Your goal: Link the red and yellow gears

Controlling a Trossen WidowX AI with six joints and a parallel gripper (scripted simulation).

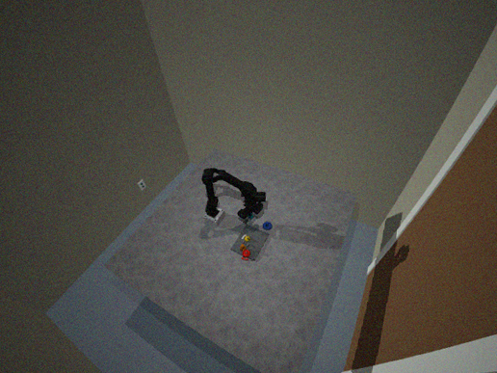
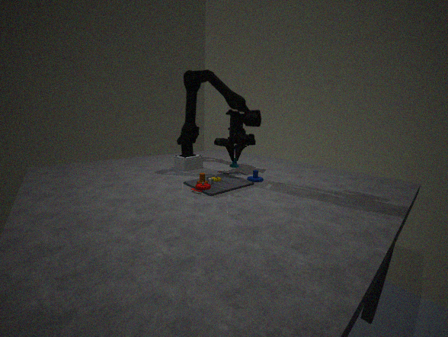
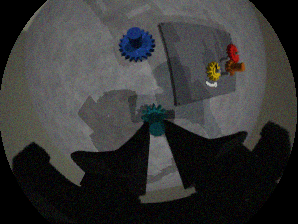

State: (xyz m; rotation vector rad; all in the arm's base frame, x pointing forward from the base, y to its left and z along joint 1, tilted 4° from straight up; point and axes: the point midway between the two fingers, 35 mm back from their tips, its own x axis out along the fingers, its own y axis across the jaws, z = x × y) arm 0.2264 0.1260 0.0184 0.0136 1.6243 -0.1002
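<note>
The orange gear lies 22 cm to the right of my gripper tip, 9 cm ahead of it and 4 cm below it. Round my gripper tip: small teal gear: 1 cm below; then yellow gear: 15 cm to the right, 7 cm ahead, 4 cm below; then blue gear: 13 cm ahead, 4 cm below, 1 cm to the left.
</note>
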